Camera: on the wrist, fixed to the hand. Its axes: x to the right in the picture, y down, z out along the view.
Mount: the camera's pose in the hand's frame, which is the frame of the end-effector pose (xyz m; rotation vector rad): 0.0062 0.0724 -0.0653 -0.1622 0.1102 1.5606
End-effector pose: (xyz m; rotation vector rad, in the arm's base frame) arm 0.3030 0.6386 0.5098 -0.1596 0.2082 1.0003
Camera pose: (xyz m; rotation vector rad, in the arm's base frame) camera 0.2384 0.6672 0.4423 -0.1920 0.3564 2.5679
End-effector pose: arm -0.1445 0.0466 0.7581 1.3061 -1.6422 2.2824
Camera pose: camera -0.2221 0.0643 0.7014 0.2785 1.7904 -1.2801
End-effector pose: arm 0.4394 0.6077 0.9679 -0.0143 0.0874 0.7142
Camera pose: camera 0.3918 0.6637 0.9035 -0.1523 0.1409 2.2805
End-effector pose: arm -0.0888 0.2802 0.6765 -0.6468 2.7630 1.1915
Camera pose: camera -0.1167 0.2761 0.7701 -1.2164 -1.9943 -0.9271
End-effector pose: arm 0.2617 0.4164 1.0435 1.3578 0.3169 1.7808
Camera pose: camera 0.1699 0.3956 1.0695 -1.1569 0.9192 -2.3876
